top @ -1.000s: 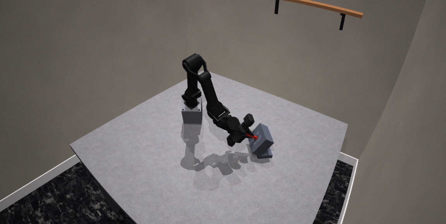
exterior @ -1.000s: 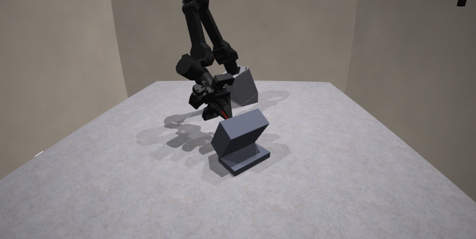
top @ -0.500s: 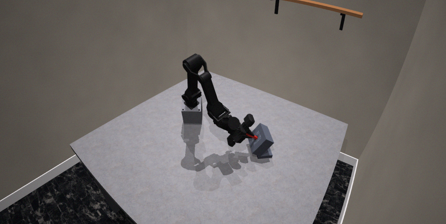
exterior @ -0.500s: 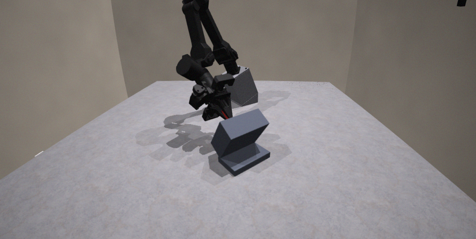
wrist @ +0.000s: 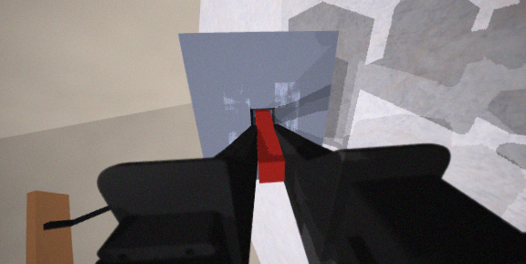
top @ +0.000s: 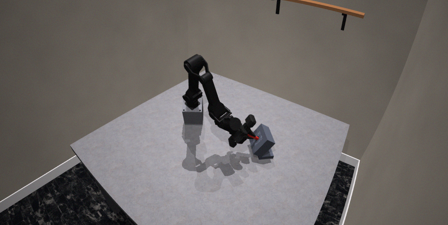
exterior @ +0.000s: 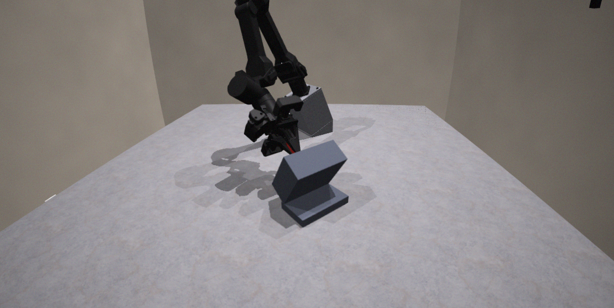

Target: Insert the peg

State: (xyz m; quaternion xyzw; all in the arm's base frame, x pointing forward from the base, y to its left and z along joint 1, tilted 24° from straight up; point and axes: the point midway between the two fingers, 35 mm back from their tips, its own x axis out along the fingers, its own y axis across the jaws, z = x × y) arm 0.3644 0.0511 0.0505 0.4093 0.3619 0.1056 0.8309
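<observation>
Now: hand 20 mm short of the red square peg, 20 mm to the right of it and 20 mm above it. Round my hand: flat foot plate (60 mm ahead, 70 mm to the left, 110 mm below).
</observation>
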